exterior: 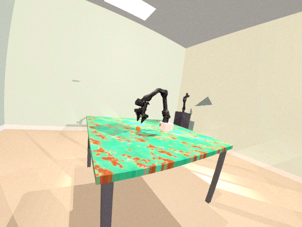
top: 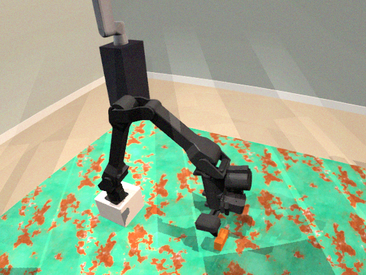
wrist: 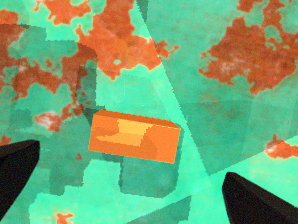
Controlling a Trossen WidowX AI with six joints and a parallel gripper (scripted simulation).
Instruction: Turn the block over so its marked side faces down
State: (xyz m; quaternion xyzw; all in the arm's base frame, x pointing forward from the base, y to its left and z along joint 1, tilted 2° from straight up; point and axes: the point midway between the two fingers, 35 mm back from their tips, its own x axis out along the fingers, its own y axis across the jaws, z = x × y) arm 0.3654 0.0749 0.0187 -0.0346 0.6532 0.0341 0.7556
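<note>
Now: the orange block 70 mm below my gripper tip.
</note>
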